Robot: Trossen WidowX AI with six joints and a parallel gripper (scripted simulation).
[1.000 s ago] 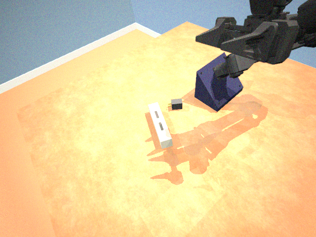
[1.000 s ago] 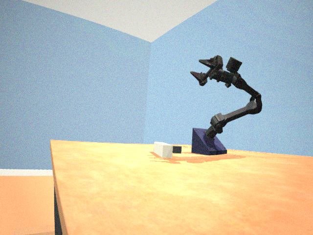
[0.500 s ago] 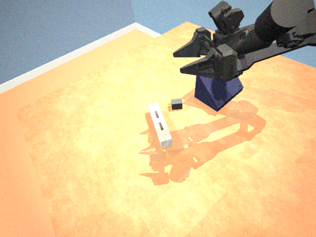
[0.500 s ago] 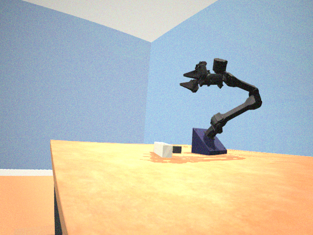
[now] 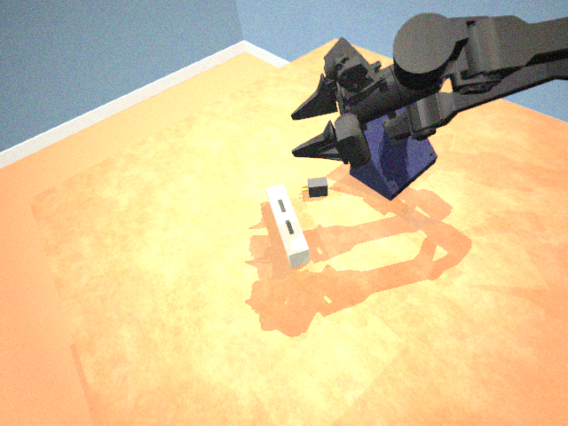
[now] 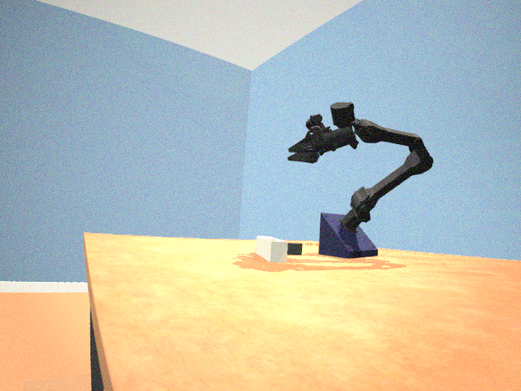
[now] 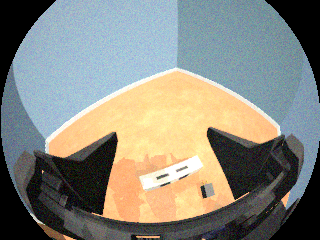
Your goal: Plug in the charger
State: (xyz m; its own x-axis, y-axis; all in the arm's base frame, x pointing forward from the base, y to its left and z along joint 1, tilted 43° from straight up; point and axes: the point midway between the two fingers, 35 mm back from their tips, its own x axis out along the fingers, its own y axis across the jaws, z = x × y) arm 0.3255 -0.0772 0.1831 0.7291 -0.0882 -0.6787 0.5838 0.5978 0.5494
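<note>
The dark grey charger is 29 cm below my gripper tip, 10 cm to the right of it and 10 cm behind it.
</note>
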